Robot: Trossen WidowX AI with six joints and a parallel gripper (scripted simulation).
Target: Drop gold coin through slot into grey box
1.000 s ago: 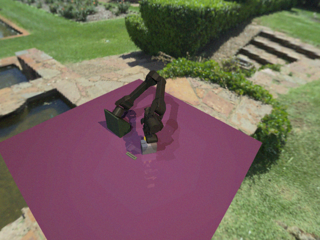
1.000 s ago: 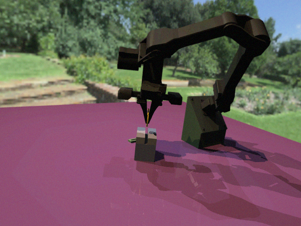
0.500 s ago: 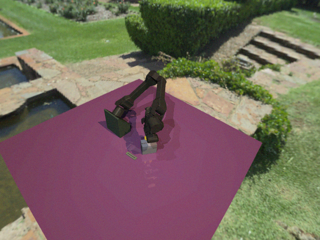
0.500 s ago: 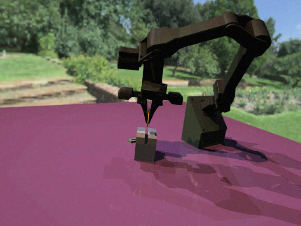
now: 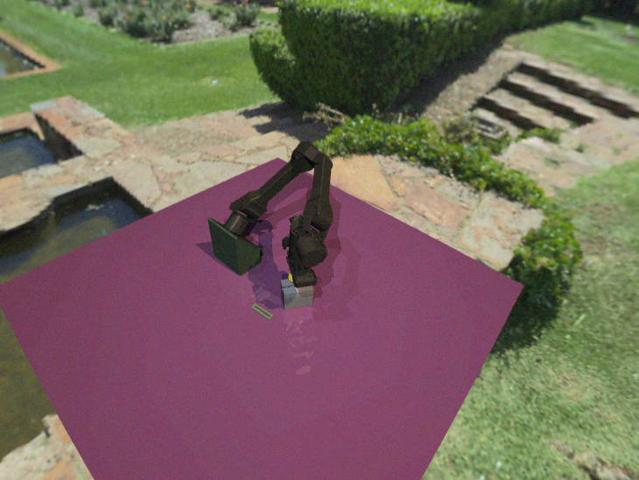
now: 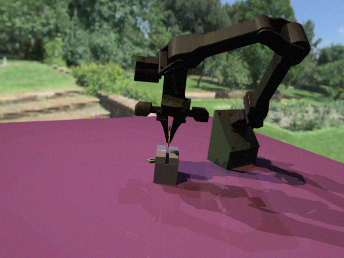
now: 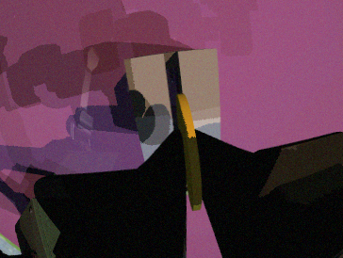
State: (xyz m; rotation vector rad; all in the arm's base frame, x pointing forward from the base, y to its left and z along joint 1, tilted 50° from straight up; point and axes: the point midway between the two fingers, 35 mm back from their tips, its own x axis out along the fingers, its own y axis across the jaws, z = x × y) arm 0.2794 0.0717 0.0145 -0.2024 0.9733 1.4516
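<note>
The gold coin lies 20 mm above my gripper tip.
</note>
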